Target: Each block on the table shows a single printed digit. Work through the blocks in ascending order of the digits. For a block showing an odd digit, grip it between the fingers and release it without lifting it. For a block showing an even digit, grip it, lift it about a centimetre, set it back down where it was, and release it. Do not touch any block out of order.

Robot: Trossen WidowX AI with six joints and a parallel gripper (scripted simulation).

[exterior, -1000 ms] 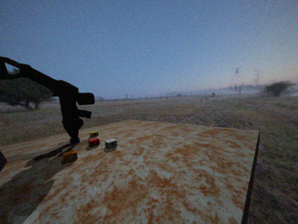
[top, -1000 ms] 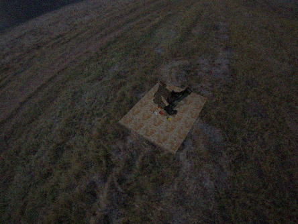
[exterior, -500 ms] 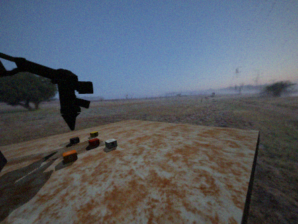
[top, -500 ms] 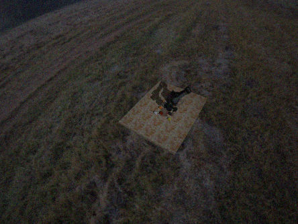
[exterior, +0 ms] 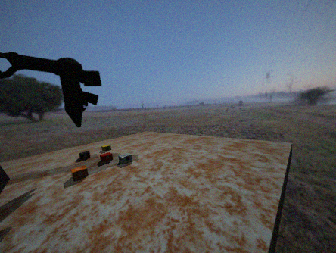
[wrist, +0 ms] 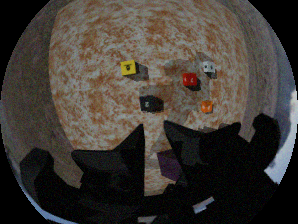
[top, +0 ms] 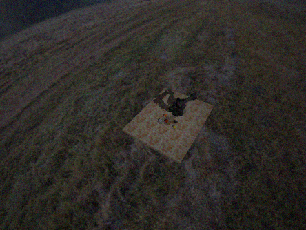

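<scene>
The yellow block is 9 cm ahead of my gripper tip, 2 cm to the left of it and 11 cm below it. Also, from my gripper tip: orange block: 6 cm behind, 18 cm to the right, 11 cm below; then red block: 3 cm ahead, 13 cm to the right, 11 cm below; then dark block: 11 cm below.
</scene>
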